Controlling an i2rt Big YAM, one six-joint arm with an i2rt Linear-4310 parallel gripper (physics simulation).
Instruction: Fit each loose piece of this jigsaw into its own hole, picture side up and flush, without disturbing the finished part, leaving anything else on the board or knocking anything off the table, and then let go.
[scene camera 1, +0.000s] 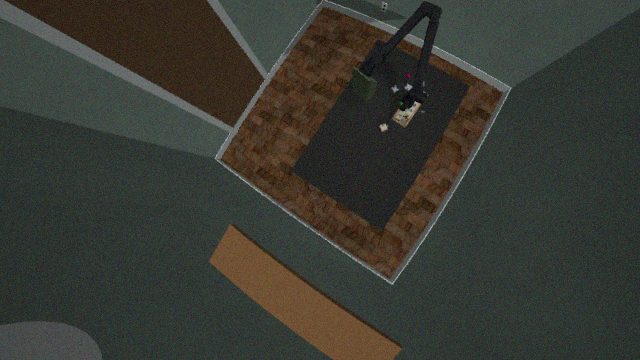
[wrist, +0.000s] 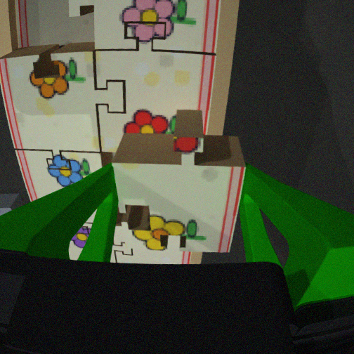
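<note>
My gripper (scene camera 1: 406, 101) (wrist: 178, 174) is shut on a cream jigsaw piece with a yellow flower (wrist: 175, 192), picture side up, one green finger on each side edge. Its upper tab carries part of a red flower. The piece hangs over the lower right of the jigsaw board (scene camera 1: 404, 125) (wrist: 228, 55) and hides what lies right beneath it. The red-flower piece (wrist: 160, 90) lies just beyond it, with the orange-flower piece (wrist: 45, 115) and blue-flower piece (wrist: 35, 162) to the left. A grey hole (wrist: 47, 27) shows at the upper left. Another cream loose piece (scene camera 1: 383, 127) lies off the board.
In the scene view, two small pale star-shaped things (scene camera 1: 395, 89) (scene camera 1: 408, 87) and a magenta one (scene camera 1: 408, 76) lie on the dark table top (scene camera 1: 360, 150) near the arm. A green panel-like object (scene camera 1: 364, 84) stands by the arm's base. A pale object (wrist: 6, 201) shows left of the board.
</note>
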